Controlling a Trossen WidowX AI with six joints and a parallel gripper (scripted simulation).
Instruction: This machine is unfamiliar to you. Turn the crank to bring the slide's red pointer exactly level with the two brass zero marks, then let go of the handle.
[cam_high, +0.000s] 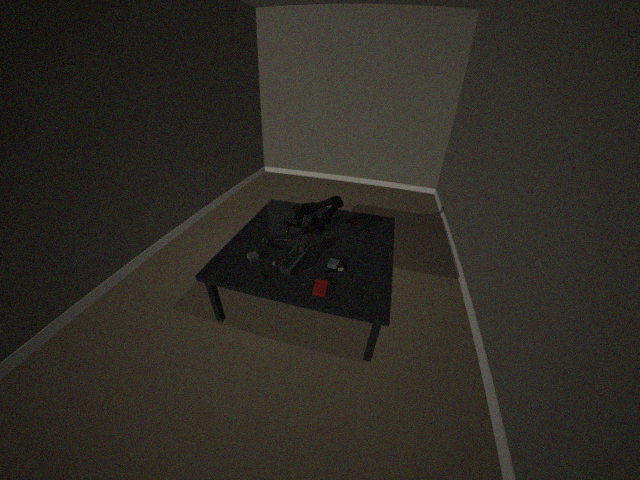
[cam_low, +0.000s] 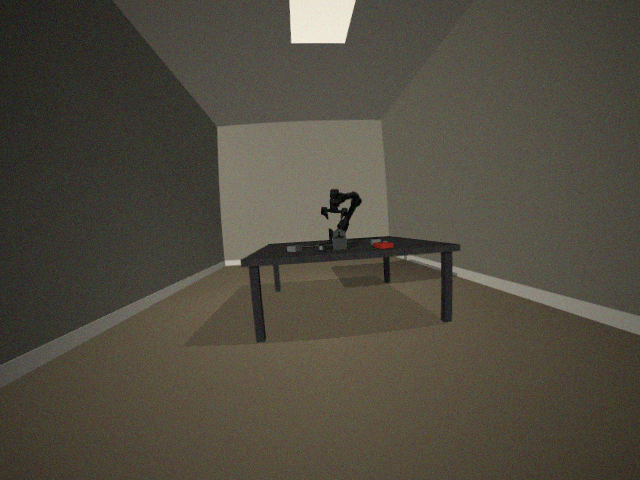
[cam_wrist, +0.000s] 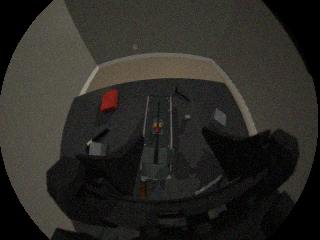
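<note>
Now: the crank handle 12 cm behind my gripper tip, 9 cm to the left of it and 9 cm below it. The rest, counted from my gripper tip: red pointer: 4 cm ahead, 2 cm to the left, 11 cm below.
</note>
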